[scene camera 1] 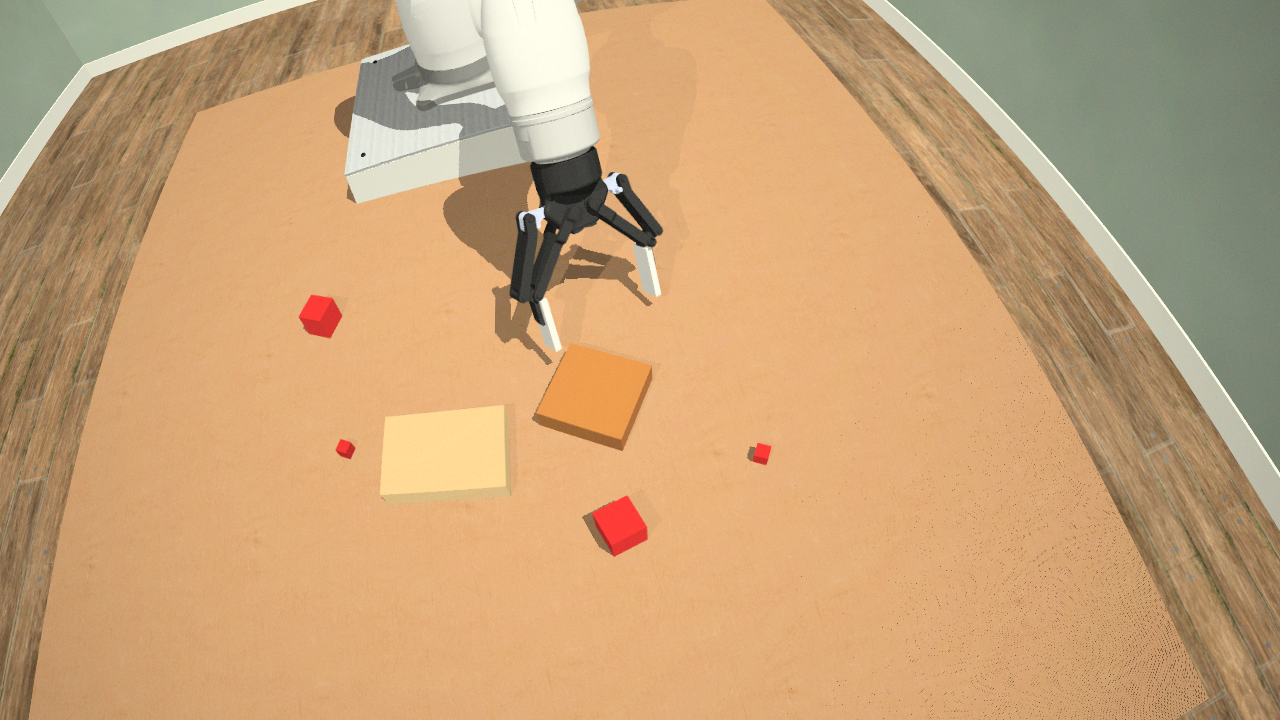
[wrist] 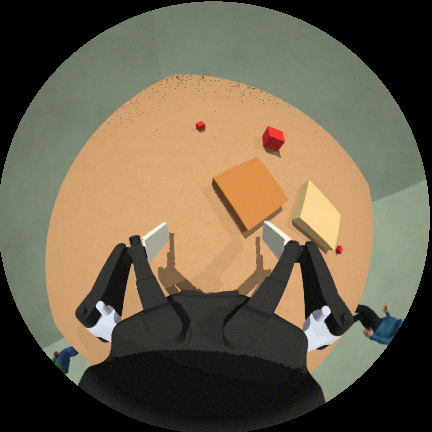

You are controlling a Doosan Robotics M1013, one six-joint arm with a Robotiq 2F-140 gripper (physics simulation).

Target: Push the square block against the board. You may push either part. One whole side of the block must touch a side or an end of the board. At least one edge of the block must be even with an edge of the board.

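Seen in the pictures: gripper, fingertip midpoint: (scene camera 1: 604, 318) (wrist: 214, 230); arm's base at its link origin: (scene camera 1: 465, 70).
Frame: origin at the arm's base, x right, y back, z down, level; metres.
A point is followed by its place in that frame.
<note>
The orange square block (scene camera 1: 595, 392) {x -0.079, y -0.672, z 0.063 m} (wrist: 250, 192) {x -0.082, y -0.656, z 0.064 m} lies flat on the mat, turned at an angle to the board. The pale yellow rectangular board (scene camera 1: 444, 449) {x 0.103, y -0.697, z 0.063 m} (wrist: 318, 215) {x 0.084, y -0.688, z 0.064 m} lies flat to the left of the block in the scene view and to its right in the wrist view. A gap of mat separates the two, narrowest near the block's lower left corner in the scene view. My gripper (scene camera 1: 601, 320) {x -0.113, y -0.576, z 0.060 m} (wrist: 214, 230) {x -0.113, y -0.576, z 0.060 m} is open and empty, above the mat on the robot-base side of the block. One fingertip is near the block's edge close to the base; whether it touches is unclear.
A large red cube (scene camera 1: 619, 525) {x -0.063, y -0.837, z 0.052 m} (wrist: 273, 138) {x -0.067, y -0.810, z 0.056 m} lies beyond the block. Another red cube (scene camera 1: 320, 316) {x 0.258, y -0.459, z 0.052 m} lies at the left. Small red cubes lie right of the block (scene camera 1: 761, 454) {x -0.233, y -0.794, z 0.075 m} (wrist: 200, 126) {x -0.231, y -0.783, z 0.080 m} and beside the board (scene camera 1: 345, 448) {x 0.232, y -0.658, z 0.076 m} (wrist: 339, 249) {x 0.229, y -0.651, z 0.076 m}. The robot's base plate (scene camera 1: 429, 165) {x 0.083, y -0.194, z 0.052 m} stands behind.
</note>
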